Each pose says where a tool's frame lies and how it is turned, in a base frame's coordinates. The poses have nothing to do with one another.
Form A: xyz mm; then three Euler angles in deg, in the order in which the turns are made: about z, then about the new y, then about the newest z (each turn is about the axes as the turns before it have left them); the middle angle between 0 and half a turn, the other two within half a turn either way.
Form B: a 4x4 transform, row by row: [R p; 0 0 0 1], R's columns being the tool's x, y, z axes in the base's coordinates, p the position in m. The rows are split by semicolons. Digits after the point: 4 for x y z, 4 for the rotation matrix.
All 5 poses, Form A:
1: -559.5, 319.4, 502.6, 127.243, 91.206, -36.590
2: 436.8, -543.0, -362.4, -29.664, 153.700, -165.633
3: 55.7, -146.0, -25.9, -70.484, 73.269, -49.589
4: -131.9, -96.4, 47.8, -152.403, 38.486, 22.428
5: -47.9, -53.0, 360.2, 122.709, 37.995, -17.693
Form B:
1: 0.4848, -0.6316, -0.6051, -0.5595; 0.3473, -0.4959, 0.7959, 0.3194; -0.8027, -0.5960, -0.0210, 0.5026; 0, 0, 0, 1
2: 0.6318, -0.6727, 0.3850, 0.4368; -0.6454, -0.7317, -0.2193, -0.5430; 0.4292, -0.1099, -0.8965, -0.3624; 0, 0, 0, 1
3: -0.6553, 0.6842, 0.3199, 0.0557; -0.4303, 0.0100, -0.9026, -0.1460; -0.6208, -0.7292, 0.2879, -0.0259; 0, 0, 0, 1
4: -0.4645, 0.6929, -0.5515, -0.1319; -0.6733, -0.6808, -0.2883, -0.0964; -0.5753, 0.2374, 0.7828, 0.0478; 0, 0, 0, 1
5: -0.1500, -0.9310, -0.3326, -0.0479; 0.7960, -0.3133, 0.5180, -0.0530; -0.5865, -0.1871, 0.7881, 0.3602; 0, 0, 0, 1
